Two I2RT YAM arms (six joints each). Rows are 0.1 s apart.
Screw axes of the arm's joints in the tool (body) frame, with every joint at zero. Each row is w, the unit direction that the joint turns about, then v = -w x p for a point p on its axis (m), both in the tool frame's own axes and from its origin. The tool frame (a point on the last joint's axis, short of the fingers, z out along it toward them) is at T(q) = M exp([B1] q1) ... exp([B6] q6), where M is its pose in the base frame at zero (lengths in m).
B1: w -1 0 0 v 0 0.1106 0
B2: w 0 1 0 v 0.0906 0 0.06
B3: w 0 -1 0 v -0.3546 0 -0.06
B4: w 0 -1 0 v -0.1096 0 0
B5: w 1 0 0 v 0 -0.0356 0
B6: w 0 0 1 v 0 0 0
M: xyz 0.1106 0 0.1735 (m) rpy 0 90 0 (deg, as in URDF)
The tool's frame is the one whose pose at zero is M.
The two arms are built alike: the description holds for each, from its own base.
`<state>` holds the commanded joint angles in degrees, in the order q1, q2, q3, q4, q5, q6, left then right.
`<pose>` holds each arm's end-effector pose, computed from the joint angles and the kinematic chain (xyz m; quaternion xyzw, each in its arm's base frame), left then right.
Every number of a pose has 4 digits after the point. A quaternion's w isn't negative.
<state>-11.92 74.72 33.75 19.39 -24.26 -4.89 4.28 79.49 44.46 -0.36 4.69 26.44</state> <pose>0.2709 -0.0422 0.2137 -0.0683 0.8142 0.0916 0.5692 0.2955 0.0192 0.2182 0.1890 0.8677 0.0863 0.4516</pose>
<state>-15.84 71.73 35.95 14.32 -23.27 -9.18 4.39 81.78 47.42 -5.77 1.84 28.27</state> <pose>0.2640 -0.0603 0.2306 -0.0664 0.8146 0.0432 0.5745 0.3014 0.0220 0.2154 0.1942 0.8857 0.1046 0.4086</pose>
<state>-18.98 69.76 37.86 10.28 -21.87 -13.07 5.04 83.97 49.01 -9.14 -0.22 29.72</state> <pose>0.2576 -0.0746 0.2432 -0.0646 0.8166 -0.0015 0.5736 0.3049 0.0270 0.2086 0.1961 0.8997 0.1182 0.3716</pose>
